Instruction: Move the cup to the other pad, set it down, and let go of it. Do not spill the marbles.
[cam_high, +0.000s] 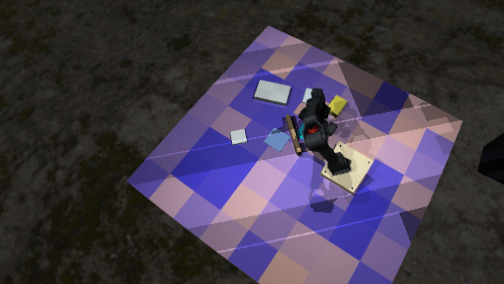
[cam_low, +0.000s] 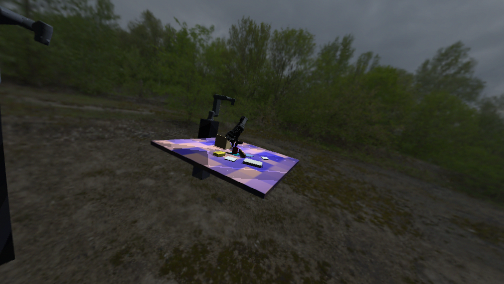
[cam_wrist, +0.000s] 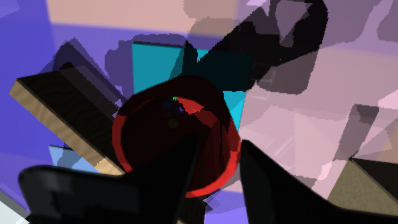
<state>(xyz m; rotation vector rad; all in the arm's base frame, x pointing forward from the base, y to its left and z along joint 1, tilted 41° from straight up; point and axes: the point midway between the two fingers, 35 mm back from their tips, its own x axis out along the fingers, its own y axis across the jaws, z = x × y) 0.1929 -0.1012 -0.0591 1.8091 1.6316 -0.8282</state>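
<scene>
Now: the dark red cup 30 mm ahead of my gripper tip and 20 mm below it. Round my gripper tip: cyan pad (30 mm ahead, 70 mm below); then wooden bar (90 mm ahead, 60 mm to the left, 50 mm below); then small marble (40 mm ahead, 10 mm to the left, 50 mm below).
</scene>
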